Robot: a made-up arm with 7 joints. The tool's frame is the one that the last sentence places.
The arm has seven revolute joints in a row. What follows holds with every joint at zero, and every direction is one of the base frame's. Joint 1 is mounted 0.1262 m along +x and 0.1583 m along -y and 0.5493 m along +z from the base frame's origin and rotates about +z. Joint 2 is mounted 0.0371 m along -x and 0.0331 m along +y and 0.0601 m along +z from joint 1 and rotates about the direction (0.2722, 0.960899, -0.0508). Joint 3 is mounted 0.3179 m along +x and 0.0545 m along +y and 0.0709 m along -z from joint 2 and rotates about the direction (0.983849, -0.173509, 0.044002). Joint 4 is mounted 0.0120 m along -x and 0.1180 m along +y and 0.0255 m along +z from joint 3 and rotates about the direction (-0.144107, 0.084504, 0.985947). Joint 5 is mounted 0.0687 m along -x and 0.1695 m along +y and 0.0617 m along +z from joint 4 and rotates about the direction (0.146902, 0.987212, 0.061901). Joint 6 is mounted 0.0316 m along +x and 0.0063 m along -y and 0.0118 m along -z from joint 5 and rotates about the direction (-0.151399, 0.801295, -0.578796). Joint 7 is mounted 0.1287 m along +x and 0.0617 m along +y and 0.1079 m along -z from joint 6 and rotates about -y. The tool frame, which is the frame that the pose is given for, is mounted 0.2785 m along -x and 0.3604 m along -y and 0.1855 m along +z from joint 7; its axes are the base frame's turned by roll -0.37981, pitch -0.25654 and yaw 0.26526 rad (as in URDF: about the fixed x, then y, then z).
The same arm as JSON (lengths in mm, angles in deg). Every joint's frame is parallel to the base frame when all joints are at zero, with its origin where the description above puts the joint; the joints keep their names.
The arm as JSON. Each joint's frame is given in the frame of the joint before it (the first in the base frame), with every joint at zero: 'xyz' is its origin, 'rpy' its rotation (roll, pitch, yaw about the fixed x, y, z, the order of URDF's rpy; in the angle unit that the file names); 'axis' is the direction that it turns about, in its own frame. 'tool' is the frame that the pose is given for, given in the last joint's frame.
{"units": {"length": "mm", "angle": "deg"}, "joints": [
  {"name": "joint 1", "type": "revolute", "origin": {"xyz": [126.2, -158.3, 549.3], "rpy": [0.0, 0.0, 0.0]}, "axis": "+z"},
  {"name": "joint 2", "type": "revolute", "origin": {"xyz": [-37.1, 33.1, 60.1], "rpy": [0.0, 0.0, 0.0]}, "axis": [0.2722, 0.960899, -0.0508]},
  {"name": "joint 3", "type": "revolute", "origin": {"xyz": [317.9, 54.5, -70.9], "rpy": [0.0, 0.0, 0.0]}, "axis": [0.983849, -0.173509, 0.044002]},
  {"name": "joint 4", "type": "revolute", "origin": {"xyz": [-12.0, 118.0, 25.5], "rpy": [0.0, 0.0, 0.0]}, "axis": [-0.144107, 0.084504, 0.985947]},
  {"name": "joint 5", "type": "revolute", "origin": {"xyz": [-68.7, 169.5, 61.7], "rpy": [0.0, 0.0, 0.0]}, "axis": [0.146902, 0.987212, 0.061901]},
  {"name": "joint 6", "type": "revolute", "origin": {"xyz": [31.6, -6.3, -11.8], "rpy": [0.0, 0.0, 0.0]}, "axis": [-0.151399, 0.801295, -0.578796]},
  {"name": "joint 7", "type": "revolute", "origin": {"xyz": [128.7, 61.7, -107.9], "rpy": [0.0, 0.0, 0.0]}, "axis": "-y"}
], "tool": {"origin": {"xyz": [-278.5, -360.4, 185.5], "rpy": [-21.76, -14.7, 15.2]}}}

